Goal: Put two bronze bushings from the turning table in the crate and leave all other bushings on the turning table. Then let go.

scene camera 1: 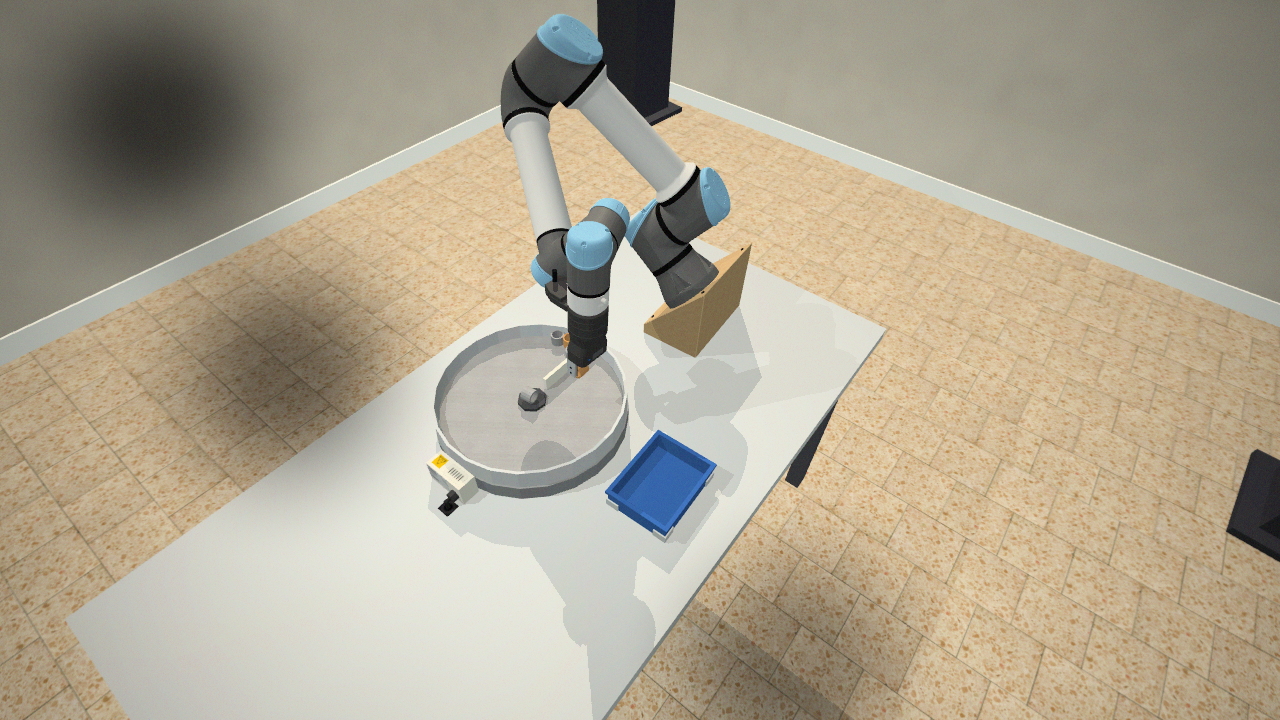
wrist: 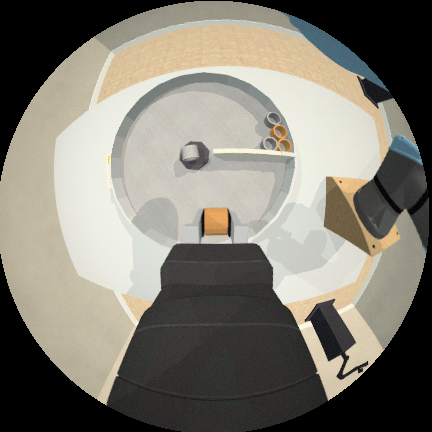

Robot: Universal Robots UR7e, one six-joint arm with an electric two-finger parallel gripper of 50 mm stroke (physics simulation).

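Seen in the pictures: gripper, fingertip midpoint: [scene camera 1: 577, 370] [wrist: 215, 216]; arm's base, origin of the base link: [scene camera 1: 693, 289] [wrist: 370, 213].
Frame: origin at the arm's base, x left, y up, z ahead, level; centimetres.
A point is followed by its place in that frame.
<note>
My gripper [scene camera 1: 578, 368] {x 3.2, y 5.3, z 41.2 cm} [wrist: 215, 216] {x 3.2, y 5.3, z 41.2 cm} is shut on a bronze bushing [scene camera 1: 583, 371] {x 5.0, y 6.6, z 41.3 cm} [wrist: 216, 220] {x 2.9, y 7.5, z 41.0 cm}, held above the near side of the turning table [scene camera 1: 487, 398] {x -13.7, y -8.0, z 53.7 cm} [wrist: 155, 125] {x -14.0, y -8.0, z 57.2 cm} in the wrist view. On the table's far side from it, beyond the white bar, stand two bronze bushings [wrist: 273, 135] {x -12.1, y -6.3, z 30.8 cm} [wrist: 290, 146] {x -10.2, y -5.5, z 27.1 cm} and two grey bushings [wrist: 267, 121] {x -15.0, y -6.0, z 32.2 cm} [wrist: 263, 145] {x -9.2, y -5.5, z 33.1 cm}, close together by the rim. One grey bushing [scene camera 1: 556, 339] {x -15.0, y -5.6, z 32.2 cm} shows in the scene view, with others partly hidden by the arm. The blue crate [scene camera 1: 662, 479] {x 26.2, y -12.8, z 39.1 cm} is empty; it does not show in the wrist view.
A white bar [scene camera 1: 556, 374] {x -6.6, y -5.5, z 39.4 cm} [wrist: 245, 151] {x -7.1, y -4.4, z 36.8 cm} runs from near the dark hub [scene camera 1: 531, 400] {x -5.6, y -6.7, z 47.7 cm} [wrist: 195, 156] {x -5.4, y -4.5, z 46.0 cm} to the rim. A white box [scene camera 1: 452, 474] {x -2.5, y -7.4, z 70.6 cm} sits against the turning table's near side. The wooden arm mount [scene camera 1: 707, 317] {x 7.6, y -1.9, z 3.6 cm} [wrist: 342, 210] {x 1.3, y -5.2, z 8.4 cm} stands behind the crate.
</note>
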